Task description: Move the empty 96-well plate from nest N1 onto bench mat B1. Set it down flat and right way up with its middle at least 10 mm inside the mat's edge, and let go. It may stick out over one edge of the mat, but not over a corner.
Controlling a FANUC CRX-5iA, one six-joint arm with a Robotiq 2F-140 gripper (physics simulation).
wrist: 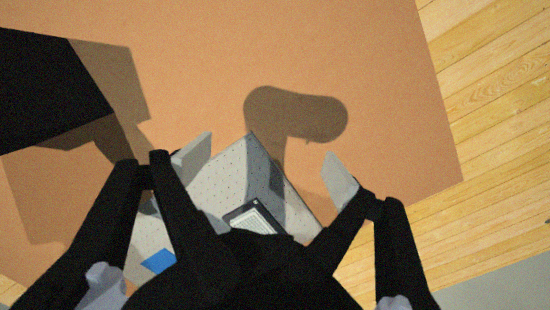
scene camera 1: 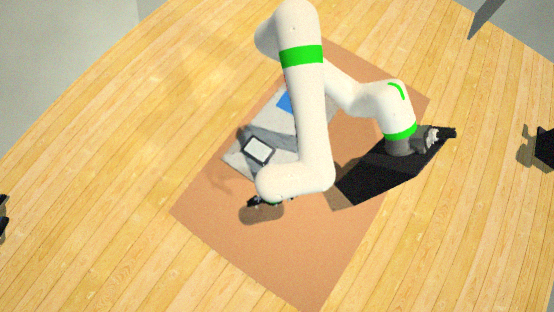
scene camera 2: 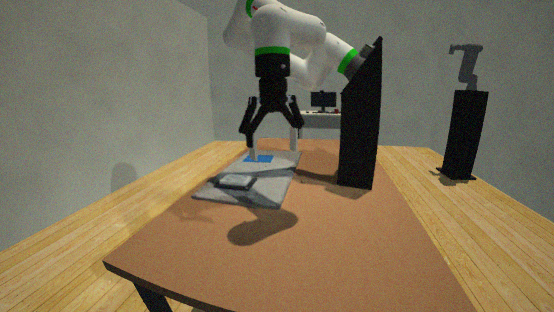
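Pixels of known places: gripper, fingertip midpoint: (wrist: 268,153) (scene camera 2: 274,154); arm's base at its link origin: (scene camera 1: 404,143) (scene camera 2: 361,72).
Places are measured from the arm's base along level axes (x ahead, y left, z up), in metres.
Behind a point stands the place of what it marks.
The white 96-well plate (scene camera 1: 258,149) {y 0.175, x 0.550, z -0.457 m} (scene camera 2: 236,181) {y 0.202, x 0.538, z -0.458 m} (wrist: 251,222) {y 0.187, x 0.521, z -0.459 m} sits flat in the dark-rimmed nest N1 (wrist: 268,213) {y 0.236, x 0.532, z -0.472 m} near one end of the grey board. The gripper's body hides part of the plate in the wrist view. Bench mat B1 (scene camera 1: 284,103) {y -0.159, x 0.592, z -0.480 m} (scene camera 2: 266,159) {y -0.168, x 0.495, z -0.480 m} (wrist: 159,261) {y -0.185, x 0.494, z -0.480 m} is a blue patch farther along the board, partly covered by the arm in scene camera 1 and by a finger in scene camera 2. My gripper (scene camera 1: 272,200) {y 0.399, x 0.322, z -0.271 m} (scene camera 2: 273,146) {y 0.399, x 0.322, z -0.271 m} (wrist: 268,153) {y 0.399, x 0.322, z -0.271 m} is open and empty, pointing down above the work area, clear of the plate. Its height over the board is hard to judge.
The grey perforated board (scene camera 1: 238,159) {y 0.275, x 0.615, z -0.483 m} (scene camera 2: 212,196) {y 0.309, x 0.604, z -0.482 m} (wrist: 220,181) {y 0.192, x 0.382, z -0.482 m} lies on the brown table (scene camera 1: 280,250) {y 0.551, x 0.171, z -0.495 m} (scene camera 2: 320,250) {y 0.527, x 0.180, z -0.495 m} (wrist: 225,45) {y 0.404, x 0.158, z -0.495 m}. The arm's black pedestal (scene camera 1: 372,175) {y 0.132, x 0.035, z -0.101 m} (scene camera 2: 359,135) {y 0.133, x 0.030, z -0.264 m} (wrist: 45,90) {y 0.127, x 0.051, z -0.394 m} stands beside it. Another black pedestal (scene camera 2: 466,135) stands at the far right.
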